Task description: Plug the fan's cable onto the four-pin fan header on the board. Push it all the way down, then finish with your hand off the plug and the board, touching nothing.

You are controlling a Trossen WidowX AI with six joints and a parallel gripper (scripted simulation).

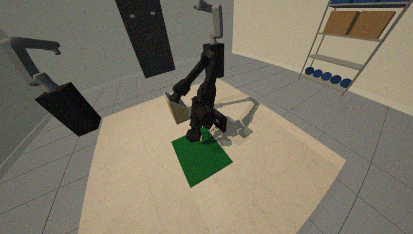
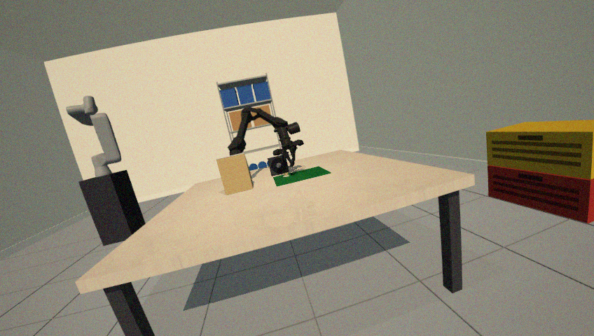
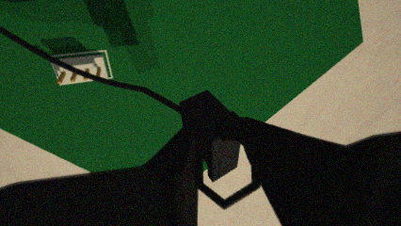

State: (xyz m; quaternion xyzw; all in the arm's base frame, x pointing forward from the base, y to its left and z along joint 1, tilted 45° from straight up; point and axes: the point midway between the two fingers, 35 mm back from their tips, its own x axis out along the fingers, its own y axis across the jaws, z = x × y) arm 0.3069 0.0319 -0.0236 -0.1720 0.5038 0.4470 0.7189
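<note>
Now: gripper tip 100 mm above the green board and 30 mm short of it. The rest, counted from my gripper tip: four-pin header (90 mm below, 50 mm to the left, 50 mm behind); then black fan (190 mm to the left, 70 mm behind, 30 mm below); then black plug (10 mm to the right, 10 mm below, 10 mm behind).
</note>
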